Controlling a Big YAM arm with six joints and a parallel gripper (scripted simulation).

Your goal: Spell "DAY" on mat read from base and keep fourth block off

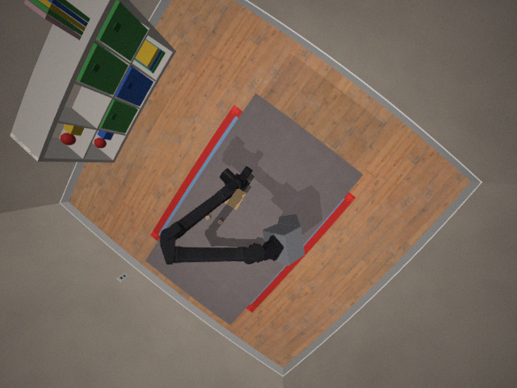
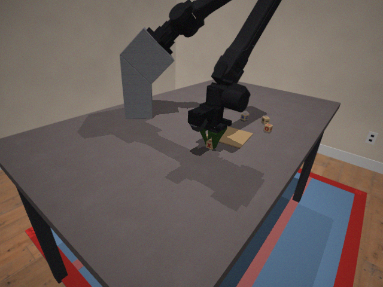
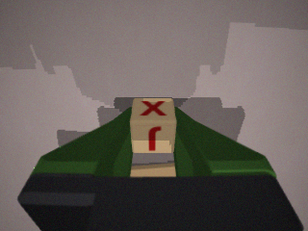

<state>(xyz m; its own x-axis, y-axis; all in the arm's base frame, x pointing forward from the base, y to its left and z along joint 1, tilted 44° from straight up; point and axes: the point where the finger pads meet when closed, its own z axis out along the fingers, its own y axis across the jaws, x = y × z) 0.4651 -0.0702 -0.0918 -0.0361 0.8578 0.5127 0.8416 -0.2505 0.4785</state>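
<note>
The wooden block is right at my hand. Also, from my hand: tan mat (1 cm behind, 12 cm to the left, 1 cm below).
</note>
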